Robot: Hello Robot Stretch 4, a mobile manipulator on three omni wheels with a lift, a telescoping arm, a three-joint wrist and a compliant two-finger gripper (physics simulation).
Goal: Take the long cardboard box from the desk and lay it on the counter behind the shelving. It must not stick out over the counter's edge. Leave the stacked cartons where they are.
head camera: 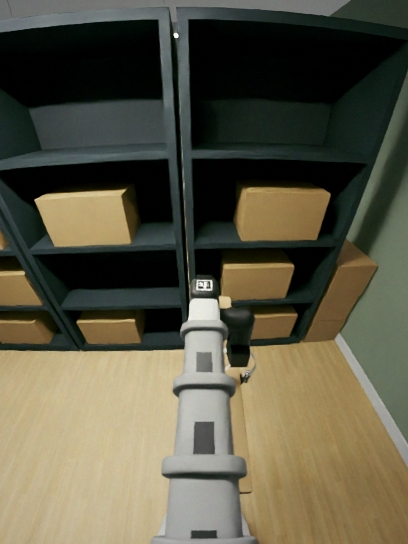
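Frame: origin at the robot's base, x right, y ahead, z up, level; centimetres.
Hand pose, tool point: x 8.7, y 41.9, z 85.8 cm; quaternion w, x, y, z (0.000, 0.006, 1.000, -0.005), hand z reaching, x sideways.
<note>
After its pixels a point has its place.
The long cardboard box (242,440) {z 87.8, x 9.8, y 24.8 cm} shows as a narrow tan strip along the right side of my arm, above the floor. My arm hides most of it, and a small tan piece shows beside the wrist. My gripper (241,372) points down at the box, right of the arm's end, and appears shut on it; the fingers are small and partly hidden. The stacked cartons (342,287) {z 60.2, x 95.7, y 116.3 cm} stand on the floor between the shelving and the right wall. The desk and the counter do not show in this view.
Dark shelving (183,100) {z 160.3, x -8.1, y 110.9 cm} spans the view ahead, with cardboard boxes on several shelves, such as one box (282,214) {z 111.9, x 41.0, y 115.3 cm} at the right and another box (87,218) {z 112.2, x -60.2, y 110.4 cm} at the left. A green wall (382,320) {z 49.2, x 118.3, y 95.1 cm} rises at the right. The wooden floor (90,440) {z -2.8, x -70.7, y 43.2 cm} lies in front.
</note>
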